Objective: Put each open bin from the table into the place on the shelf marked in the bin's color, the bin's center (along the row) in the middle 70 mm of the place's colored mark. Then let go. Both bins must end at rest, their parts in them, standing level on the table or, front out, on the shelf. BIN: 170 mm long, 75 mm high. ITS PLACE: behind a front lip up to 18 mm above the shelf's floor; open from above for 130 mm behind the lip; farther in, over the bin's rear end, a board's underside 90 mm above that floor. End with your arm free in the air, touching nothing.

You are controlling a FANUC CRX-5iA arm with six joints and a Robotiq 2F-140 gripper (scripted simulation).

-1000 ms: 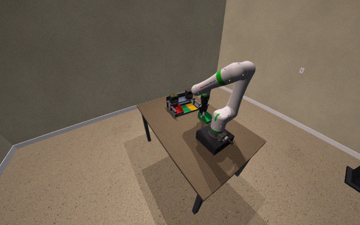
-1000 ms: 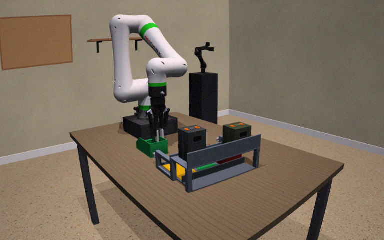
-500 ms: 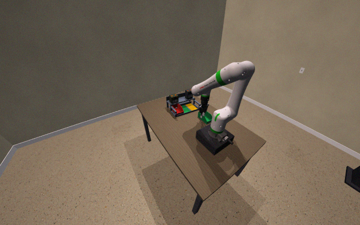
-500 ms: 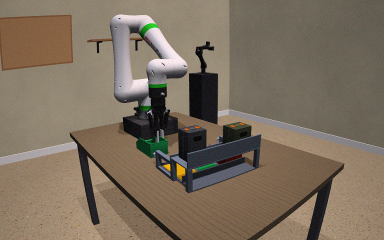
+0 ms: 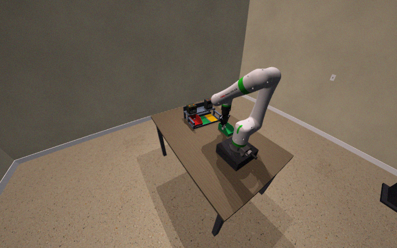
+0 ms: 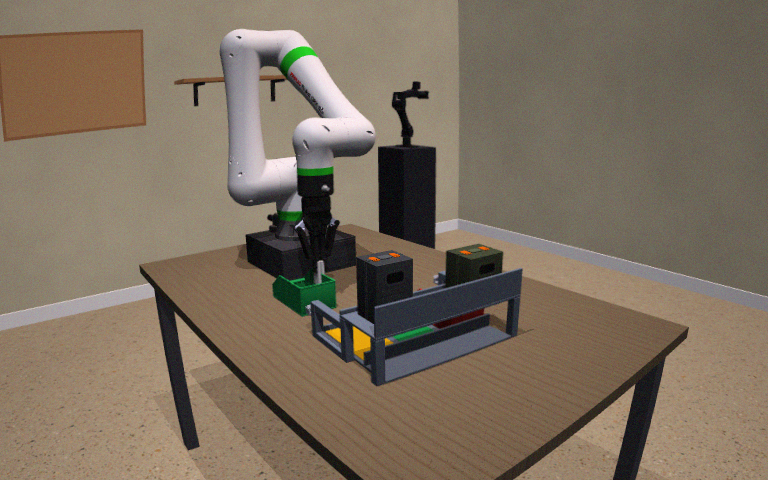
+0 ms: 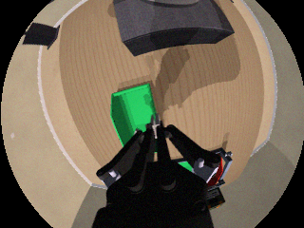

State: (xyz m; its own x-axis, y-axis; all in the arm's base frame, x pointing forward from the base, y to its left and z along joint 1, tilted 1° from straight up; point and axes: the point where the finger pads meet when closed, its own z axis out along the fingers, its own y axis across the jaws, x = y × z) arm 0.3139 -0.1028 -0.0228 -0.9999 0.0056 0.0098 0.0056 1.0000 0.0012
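Now: hand 5 cm to the left of the green bin and 4 cm above it. From my hand the other things lie so: olive box: 40 cm ahead, 16 cm to the left, 7 cm above; then black box: 39 cm ahead, 9 cm above, 7 cm to the right; then red bin: 31 cm ahead, 17 cm to the left, 3 cm below.
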